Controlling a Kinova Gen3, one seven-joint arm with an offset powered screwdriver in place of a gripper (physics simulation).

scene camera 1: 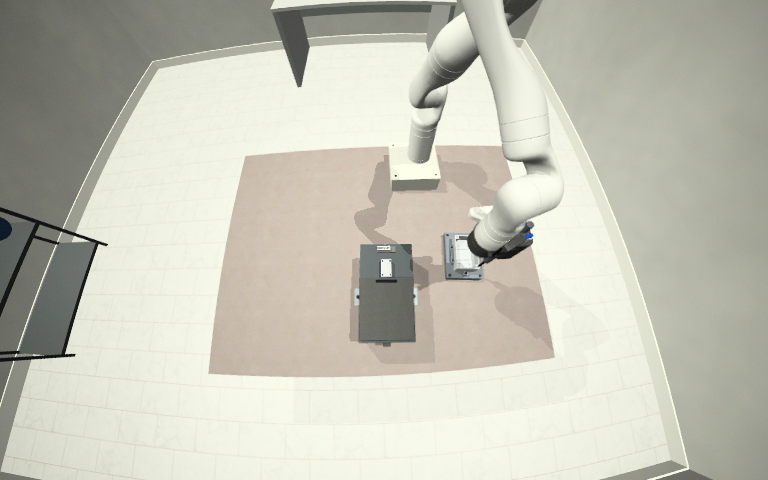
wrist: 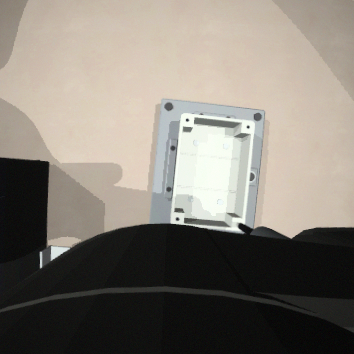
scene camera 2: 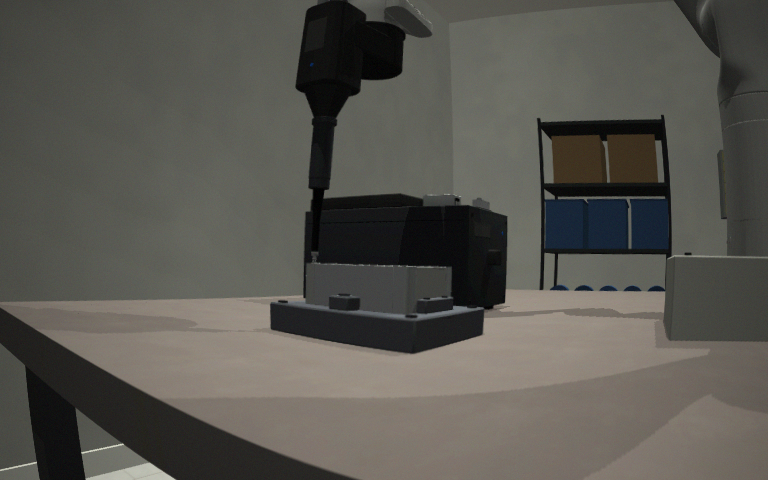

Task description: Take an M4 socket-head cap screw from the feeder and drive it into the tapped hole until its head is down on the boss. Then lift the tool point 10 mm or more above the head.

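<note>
My screwdriver (scene camera 1: 480, 264) (scene camera 2: 314, 252) (wrist: 244, 228) points down over one corner of the white open-topped box (scene camera 1: 456, 249) (scene camera 2: 356, 284) (wrist: 178, 170). A small light screw (scene camera 2: 314, 257) is at the bit's tip, upright, with its head and part of its shank above the box's rim. Whether the screw's lower end is in the hole is too small to tell. The arm's black tool body hides most of that corner in the wrist view. Dark holes show in the other three corner bosses. The feeder (scene camera 1: 386, 311) (scene camera 2: 453, 243) is a dark box, apart from the tool.
The white box is held in a grey fixture plate (scene camera 1: 448, 271) (scene camera 2: 339, 328) (wrist: 162, 200) with low clamps and dark bolts. The arm's pale base (scene camera 1: 415, 183) (scene camera 2: 716, 300) stands behind the feeder in scene camera 1. A shelf rack (scene camera 2: 608, 188) stands against the far wall.
</note>
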